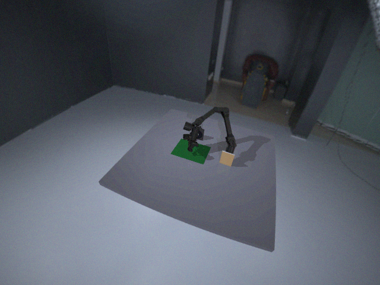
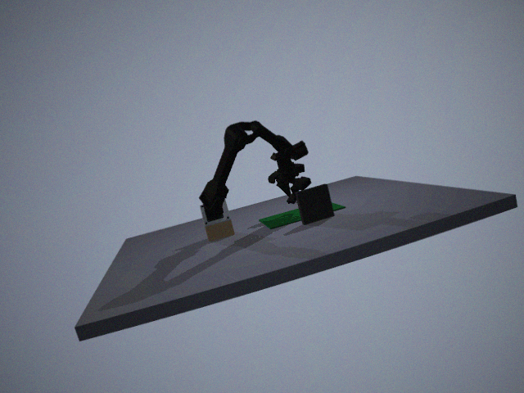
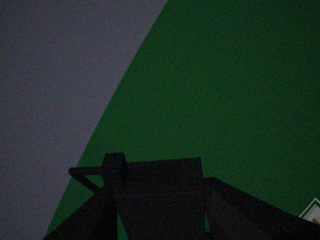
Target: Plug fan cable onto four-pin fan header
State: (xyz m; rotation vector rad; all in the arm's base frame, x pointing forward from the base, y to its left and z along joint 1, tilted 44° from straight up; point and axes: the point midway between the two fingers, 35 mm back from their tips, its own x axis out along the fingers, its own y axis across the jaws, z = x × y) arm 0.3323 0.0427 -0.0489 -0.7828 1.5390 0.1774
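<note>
Now: gripper tip 60 mm to the left of the green board and 80 mm above it. Round my gripper tip: dark square fan (20 mm ahead, 250 mm to the right, 10 mm below); then fan plug (10 mm behind, 10 mm to the right, 10 mm below).
</note>
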